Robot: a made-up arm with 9 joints. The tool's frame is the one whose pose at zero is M. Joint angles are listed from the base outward.
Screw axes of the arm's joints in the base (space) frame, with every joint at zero. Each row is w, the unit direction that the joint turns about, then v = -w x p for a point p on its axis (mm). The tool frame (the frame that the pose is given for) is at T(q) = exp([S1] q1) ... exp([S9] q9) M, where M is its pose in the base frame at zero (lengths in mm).
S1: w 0 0 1 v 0 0 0
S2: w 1 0 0 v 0 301 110
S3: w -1 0 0 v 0 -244 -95
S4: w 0 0 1 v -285 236 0
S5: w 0 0 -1 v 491 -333 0
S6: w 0 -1 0 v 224 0 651
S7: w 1 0 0 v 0 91 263
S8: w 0 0 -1 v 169 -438 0
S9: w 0 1 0 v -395 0 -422
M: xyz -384 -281 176 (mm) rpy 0 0 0 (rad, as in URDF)
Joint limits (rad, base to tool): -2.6..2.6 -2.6..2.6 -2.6..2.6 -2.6..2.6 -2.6..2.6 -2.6..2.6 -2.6..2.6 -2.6..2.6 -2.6..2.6
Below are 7 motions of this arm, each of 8 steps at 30 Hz.
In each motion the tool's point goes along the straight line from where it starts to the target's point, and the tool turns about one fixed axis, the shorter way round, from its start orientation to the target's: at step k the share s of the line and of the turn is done. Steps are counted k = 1, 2, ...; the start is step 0. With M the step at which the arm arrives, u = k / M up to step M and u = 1 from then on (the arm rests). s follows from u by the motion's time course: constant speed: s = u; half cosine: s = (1 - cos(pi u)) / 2; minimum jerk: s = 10 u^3 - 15 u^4 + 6 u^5.
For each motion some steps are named. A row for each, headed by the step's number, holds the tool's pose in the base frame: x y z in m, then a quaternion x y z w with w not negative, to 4 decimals.
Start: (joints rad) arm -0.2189 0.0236 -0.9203 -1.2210 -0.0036 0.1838 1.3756 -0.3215 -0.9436
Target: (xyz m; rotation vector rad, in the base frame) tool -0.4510 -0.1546 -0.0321 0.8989 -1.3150 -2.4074
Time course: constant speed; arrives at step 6
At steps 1, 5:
1: -0.4366 -0.1844 0.0197 0.3368 -0.5120 -0.7707 0.1746
5: -0.4481 -0.1606 -0.0217 0.3147 -0.4643 -0.8165 0.1367

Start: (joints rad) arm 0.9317 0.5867 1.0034 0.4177 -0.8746 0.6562 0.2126 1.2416 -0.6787
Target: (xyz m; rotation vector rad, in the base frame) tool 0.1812 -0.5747 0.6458 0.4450 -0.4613 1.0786
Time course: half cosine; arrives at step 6
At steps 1, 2, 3, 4, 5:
1: 0.2233 -0.6261 0.5707 0.2684 -0.2187 0.4340 0.8317
2: 0.2151 -0.6161 0.5854 0.2568 -0.2183 0.4482 0.8280
3: 0.2038 -0.6023 0.6056 0.2408 -0.2176 0.4673 0.8224
4: 0.1925 -0.5885 0.6257 0.2245 -0.2168 0.4861 0.8163
5: 0.1842 -0.5784 0.6404 0.2126 -0.2161 0.4997 0.8114

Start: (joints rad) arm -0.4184 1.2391 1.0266 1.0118 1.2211 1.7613 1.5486 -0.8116 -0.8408
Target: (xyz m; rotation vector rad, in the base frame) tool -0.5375 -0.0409 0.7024 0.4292 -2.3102 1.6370
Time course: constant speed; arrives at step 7
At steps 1, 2, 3, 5, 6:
1: -0.6230 -0.1162 0.6454 0.1872 -0.8548 0.4824 0.0403
2: -0.6087 -0.1036 0.6549 0.1810 -0.8467 0.4971 0.0568
3: -0.5945 -0.0911 0.6644 0.1747 -0.8381 0.5115 0.0733
5: -0.5660 -0.0660 0.6834 0.1618 -0.8195 0.5395 0.1060
6: -0.5517 -0.0534 0.6929 0.1551 -0.8095 0.5530 0.1223

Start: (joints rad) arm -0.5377 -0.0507 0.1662 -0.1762 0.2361 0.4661 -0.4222 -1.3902 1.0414
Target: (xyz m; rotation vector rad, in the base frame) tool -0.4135 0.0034 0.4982 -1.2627 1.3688 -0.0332
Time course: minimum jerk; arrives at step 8
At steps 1, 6, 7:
1: -0.4017 0.0028 0.4246 -0.4010 0.5925 -0.0366 0.6977
6: -0.4123 0.0033 0.4905 -0.5297 0.5908 -0.0167 0.6084
7: -0.4133 0.0034 0.4970 -0.5418 0.5899 -0.0147 0.5986

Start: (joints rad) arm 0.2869 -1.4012 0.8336 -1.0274 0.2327 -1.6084 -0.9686 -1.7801 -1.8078
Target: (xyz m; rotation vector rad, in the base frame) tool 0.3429 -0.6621 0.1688 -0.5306 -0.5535 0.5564
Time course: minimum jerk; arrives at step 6
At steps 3, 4, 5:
3: 0.3113 -0.6550 0.1147 -0.2087 -0.2709 0.2405 0.9084
4: 0.3296 -0.6591 0.1461 -0.2359 -0.2685 0.2565 0.8980
5: 0.3407 -0.6616 0.1650 -0.2522 -0.2669 0.2660 0.8913

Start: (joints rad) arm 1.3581 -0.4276 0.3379 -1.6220 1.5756 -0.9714 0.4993 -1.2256 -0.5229
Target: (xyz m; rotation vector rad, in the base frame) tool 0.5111 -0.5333 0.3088 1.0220 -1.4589 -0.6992
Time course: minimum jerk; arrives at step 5
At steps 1, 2, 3, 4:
1: 0.5211 -0.5377 0.3357 0.4419 -0.6598 -0.2831 0.5379
2: 0.5183 -0.5365 0.3283 0.4405 -0.6499 -0.2875 0.5486
3: 0.5145 -0.5348 0.3179 0.4385 -0.6357 -0.2935 0.5634
4: 0.5117 -0.5336 0.3105 0.4369 -0.6254 -0.2977 0.5738

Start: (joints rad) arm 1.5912 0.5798 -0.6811 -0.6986 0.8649 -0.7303 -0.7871 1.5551 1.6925
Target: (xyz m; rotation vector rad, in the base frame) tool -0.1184 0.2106 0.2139 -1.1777 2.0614 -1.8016
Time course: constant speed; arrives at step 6
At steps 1, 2, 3, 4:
1: -0.1312 0.2001 0.2505 -0.3776 0.7016 -0.5976 0.0893
2: -0.1286 0.2022 0.2432 -0.3809 0.6992 -0.5986 0.0875
3: -0.1261 0.2043 0.2359 -0.3841 0.6968 -0.5996 0.0858
4: -0.1235 0.2064 0.2285 -0.3874 0.6944 -0.6006 0.0841

